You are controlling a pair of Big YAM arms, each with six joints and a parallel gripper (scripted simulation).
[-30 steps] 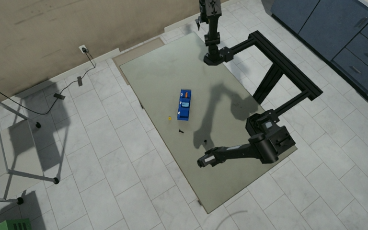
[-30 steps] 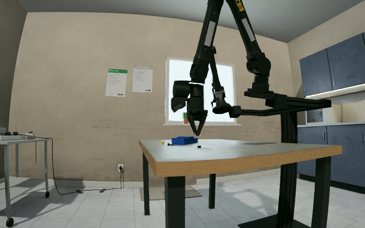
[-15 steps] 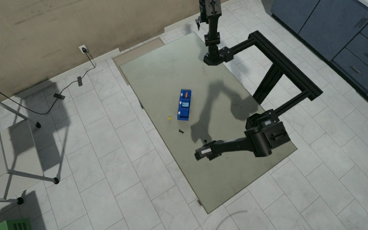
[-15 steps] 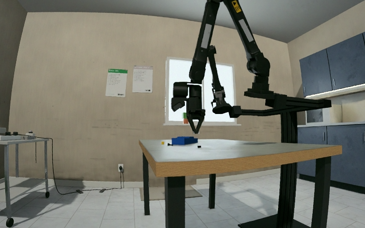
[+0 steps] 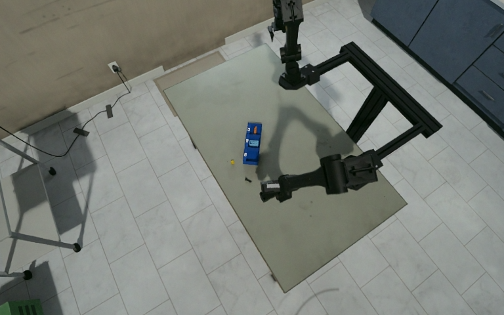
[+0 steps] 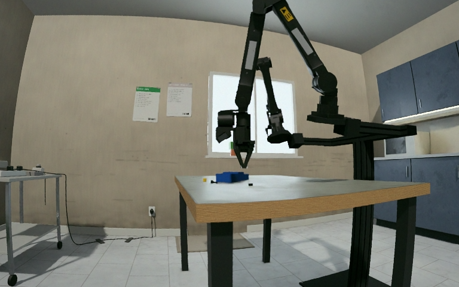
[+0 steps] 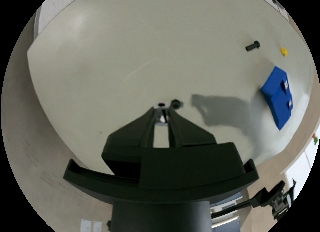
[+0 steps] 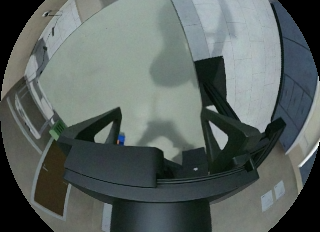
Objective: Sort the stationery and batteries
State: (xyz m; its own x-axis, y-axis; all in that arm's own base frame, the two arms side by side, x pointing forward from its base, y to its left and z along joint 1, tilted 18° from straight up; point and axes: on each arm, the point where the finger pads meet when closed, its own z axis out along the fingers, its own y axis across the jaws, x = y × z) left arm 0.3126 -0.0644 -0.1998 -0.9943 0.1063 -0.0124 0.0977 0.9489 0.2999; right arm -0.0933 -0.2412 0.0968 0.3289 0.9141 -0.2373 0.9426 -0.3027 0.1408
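The blue three-compartment bin row is 350 mm to the right of my left hand, 60 mm below it and 10 mm behind it. Also, from my left hand: black pen-like piece 160 mm to the right, 100 mm ahead, 70 mm below; silver piece right at my left hand; yellow piece 290 mm to the right, 140 mm ahead, 70 mm below.
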